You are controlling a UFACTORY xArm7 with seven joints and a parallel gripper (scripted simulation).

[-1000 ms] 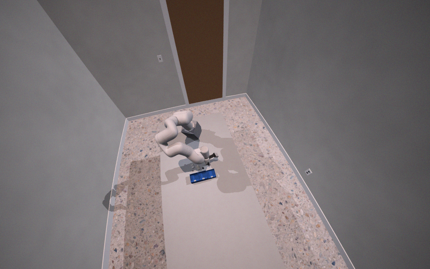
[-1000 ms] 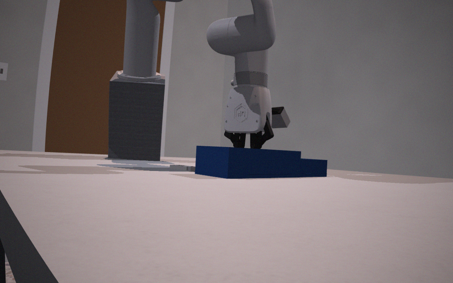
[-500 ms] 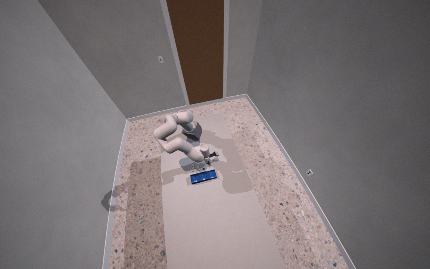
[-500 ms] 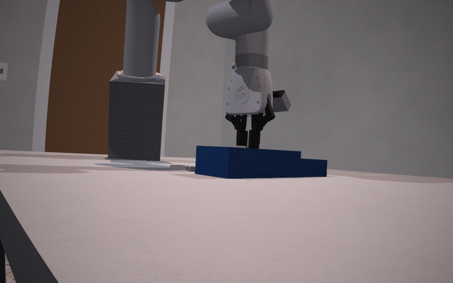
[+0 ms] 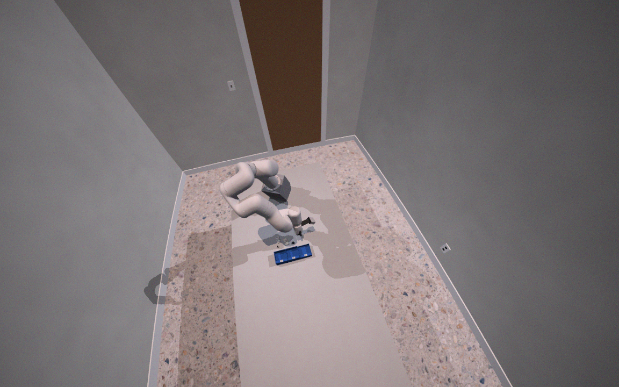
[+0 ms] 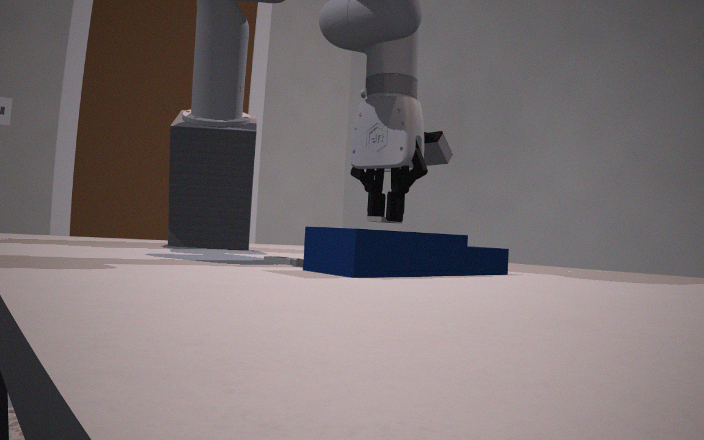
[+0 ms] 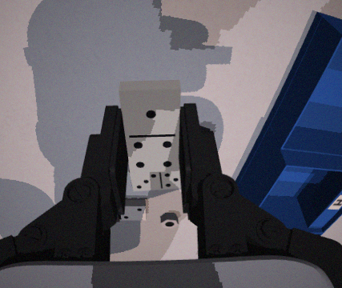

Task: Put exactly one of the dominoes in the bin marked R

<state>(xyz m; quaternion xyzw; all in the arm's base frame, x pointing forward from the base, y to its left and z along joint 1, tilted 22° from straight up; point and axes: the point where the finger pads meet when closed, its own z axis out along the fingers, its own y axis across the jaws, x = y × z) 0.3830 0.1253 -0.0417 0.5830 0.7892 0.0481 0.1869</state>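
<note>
Now: the blue bin 140 mm ahead of my hand, 60 mm to the right of it and 60 mm below it. The rest, counted from my hand: white domino (20 mm below); grey hex nut (60 mm ahead, 160 mm to the right, 80 mm below).
</note>
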